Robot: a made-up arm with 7 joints.
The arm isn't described. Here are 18 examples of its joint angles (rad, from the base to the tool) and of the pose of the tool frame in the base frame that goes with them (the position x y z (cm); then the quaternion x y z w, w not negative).
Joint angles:
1: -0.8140 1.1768 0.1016 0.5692 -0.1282 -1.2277 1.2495
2: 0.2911 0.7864 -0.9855 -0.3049 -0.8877 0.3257 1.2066
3: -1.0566 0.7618 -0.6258 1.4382 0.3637 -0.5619 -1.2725
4: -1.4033 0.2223 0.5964 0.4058 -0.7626 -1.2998 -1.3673
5: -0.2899 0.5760 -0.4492 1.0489 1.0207 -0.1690 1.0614
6: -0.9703 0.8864 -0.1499 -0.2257 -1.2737 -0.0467 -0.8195
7: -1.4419 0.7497 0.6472 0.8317 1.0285 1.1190 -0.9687
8: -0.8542 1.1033 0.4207 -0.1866 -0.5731 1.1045 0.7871
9: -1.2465 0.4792 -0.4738 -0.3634 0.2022 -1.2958 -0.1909
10: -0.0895 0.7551 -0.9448 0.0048 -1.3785 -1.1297 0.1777
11: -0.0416 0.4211 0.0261 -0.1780 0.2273 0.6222 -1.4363
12: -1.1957 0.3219 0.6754 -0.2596 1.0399 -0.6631 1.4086
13: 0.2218 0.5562 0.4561 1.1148 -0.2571 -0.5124 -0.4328
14: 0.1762 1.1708 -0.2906 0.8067 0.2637 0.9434 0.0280
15: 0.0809 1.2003 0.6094 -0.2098 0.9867 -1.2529 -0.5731
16: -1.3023 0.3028 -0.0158 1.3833 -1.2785 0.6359 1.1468
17: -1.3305 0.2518 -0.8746 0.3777 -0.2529 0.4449 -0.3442
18: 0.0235 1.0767 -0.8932 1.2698 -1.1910 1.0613 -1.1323
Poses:
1: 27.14 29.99 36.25 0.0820 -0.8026 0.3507 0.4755
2: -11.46 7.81 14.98 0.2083 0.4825 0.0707 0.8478
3: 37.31 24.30 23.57 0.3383 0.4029 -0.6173 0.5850
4: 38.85 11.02 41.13 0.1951 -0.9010 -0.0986 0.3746
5: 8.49 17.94 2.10 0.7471 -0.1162 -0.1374 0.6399
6: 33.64 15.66 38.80 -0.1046 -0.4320 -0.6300 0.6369
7: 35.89 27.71 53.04 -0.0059 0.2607 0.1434 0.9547
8: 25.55 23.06 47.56 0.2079 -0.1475 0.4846 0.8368
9: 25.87 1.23 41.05 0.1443 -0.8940 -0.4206 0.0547
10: -1.97 14.87 8.34 -0.3425 -0.1207 0.1055 0.9257
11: 15.40 16.62 17.79 -0.0297 0.3359 -0.5447 0.7679
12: 28.49 8.73 46.03 0.0839 -0.8070 0.5775 0.0903
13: -12.58 31.20 9.80 0.1162 0.2939 0.1609 0.9350
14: 0.30 39.54 17.74 0.6256 0.6936 0.1526 0.3230
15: 9.23 24.22 36.37 0.7931 -0.0709 -0.5795 0.1737
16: 42.92 3.71 23.42 -0.1280 0.4972 0.3998 0.7593
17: 35.57 -9.76 33.88 0.2944 -0.0754 -0.5383 0.7861
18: -13.38 45.93 17.37 -0.3895 0.7220 0.2530 0.5128
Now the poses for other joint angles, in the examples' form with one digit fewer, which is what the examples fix.
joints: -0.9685 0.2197 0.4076 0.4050 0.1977 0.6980 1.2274
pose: 37.7 7.6 29.9 0.231 0.041 0.650 0.723
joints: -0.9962 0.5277 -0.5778 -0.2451 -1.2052 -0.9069 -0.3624
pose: 30.0 2.5 28.5 -0.380 -0.625 -0.417 0.540
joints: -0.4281 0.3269 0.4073 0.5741 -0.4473 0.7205 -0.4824
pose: 21.2 21.5 9.5 -0.306 0.275 -0.014 0.912
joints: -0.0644 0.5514 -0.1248 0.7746 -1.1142 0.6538 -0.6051
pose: 1.4 25.0 0.7 -0.458 0.433 0.014 0.776
